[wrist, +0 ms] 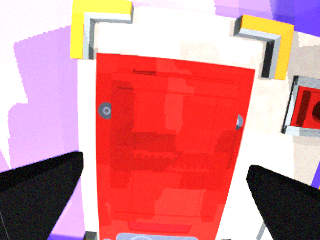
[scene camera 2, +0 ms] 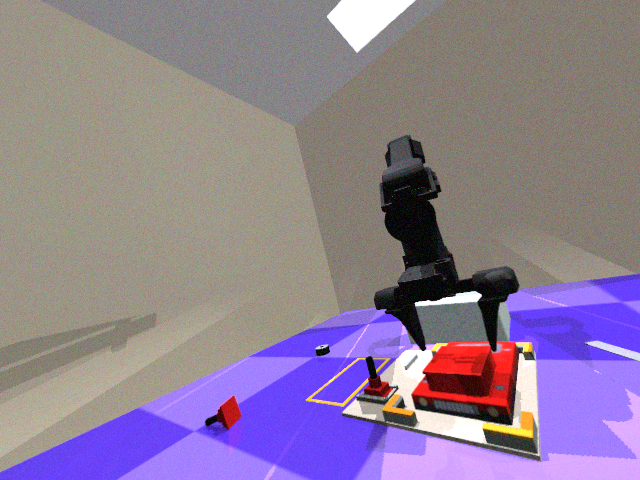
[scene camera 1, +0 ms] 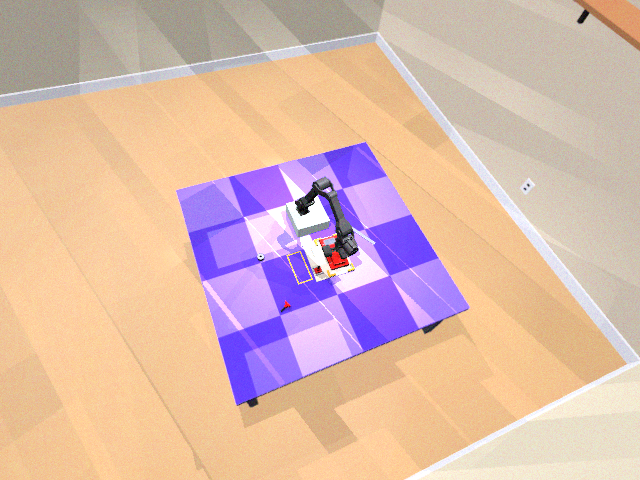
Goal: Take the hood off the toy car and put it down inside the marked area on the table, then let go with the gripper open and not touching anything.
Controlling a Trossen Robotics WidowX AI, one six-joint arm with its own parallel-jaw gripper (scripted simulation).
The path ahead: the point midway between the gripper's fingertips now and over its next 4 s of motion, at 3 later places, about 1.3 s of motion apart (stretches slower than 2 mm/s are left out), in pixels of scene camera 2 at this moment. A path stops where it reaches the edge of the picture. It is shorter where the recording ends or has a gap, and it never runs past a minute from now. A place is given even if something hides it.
My gripper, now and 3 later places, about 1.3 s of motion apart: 456,350; 460,364; 458,360; 439,323
